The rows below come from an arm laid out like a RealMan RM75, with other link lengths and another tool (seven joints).
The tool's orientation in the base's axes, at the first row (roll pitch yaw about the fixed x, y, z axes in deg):
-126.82, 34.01, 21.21
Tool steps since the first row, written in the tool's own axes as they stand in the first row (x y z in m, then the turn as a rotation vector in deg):
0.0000, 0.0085, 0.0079, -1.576, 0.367, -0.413
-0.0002, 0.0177, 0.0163, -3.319, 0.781, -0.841
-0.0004, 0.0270, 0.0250, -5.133, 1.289, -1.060
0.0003, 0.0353, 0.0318, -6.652, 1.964, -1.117
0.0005, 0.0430, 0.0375, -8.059, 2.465, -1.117
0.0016, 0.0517, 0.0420, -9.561, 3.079, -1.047
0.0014, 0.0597, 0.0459, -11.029, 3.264, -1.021
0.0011, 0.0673, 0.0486, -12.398, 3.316, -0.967
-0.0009, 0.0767, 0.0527, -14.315, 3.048, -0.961
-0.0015, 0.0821, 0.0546, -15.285, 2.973, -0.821
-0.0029, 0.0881, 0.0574, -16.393, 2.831, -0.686
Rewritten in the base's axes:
-0.0065, -0.0012, -0.0096, -1.043, -0.995, 0.843
-0.0135, -0.0026, -0.0197, -2.215, -2.084, 1.756
-0.0208, -0.0040, -0.0301, -3.587, -3.131, 2.542
-0.0260, -0.0055, -0.0394, -4.862, -4.109, 2.972
-0.0308, -0.0074, -0.0474, -6.050, -4.892, 3.427
-0.0344, -0.0105, -0.0561, -7.376, -5.741, 3.825
-0.0385, -0.0139, -0.0632, -8.563, -6.298, 4.510
-0.0419, -0.0178, -0.0694, -9.664, -6.712, 5.215
-0.0478, -0.0226, -0.0766, -11.095, -7.090, 6.462
-0.0505, -0.0255, -0.0808, -11.914, -7.240, 6.984
-0.0545, -0.0285, -0.0854, -12.823, -7.385, 7.631

